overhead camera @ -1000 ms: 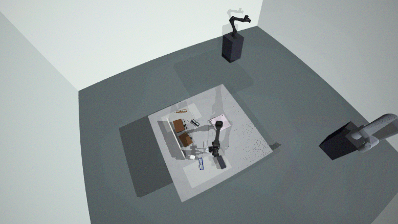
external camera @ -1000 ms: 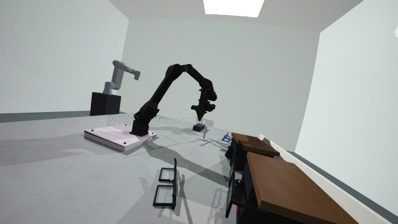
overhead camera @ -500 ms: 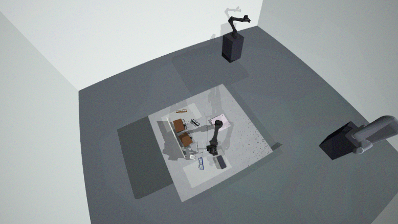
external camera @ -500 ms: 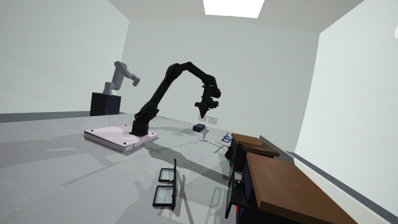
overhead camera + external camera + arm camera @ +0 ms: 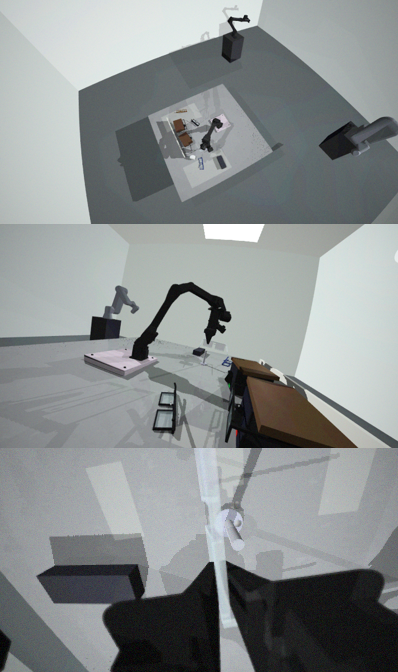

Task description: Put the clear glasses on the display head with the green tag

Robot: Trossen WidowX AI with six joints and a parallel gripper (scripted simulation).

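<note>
Right now my gripper tip is 2 cm to the left of the thin stand and 10 cm above it. From my gripper tip the other things lie so: white rail 27 cm ahead, 37 cm to the right, 7 cm below; then dark case 5 cm behind, 23 cm to the left, 11 cm below; then white block 22 cm ahead, 2 cm to the right, 10 cm below.
</note>
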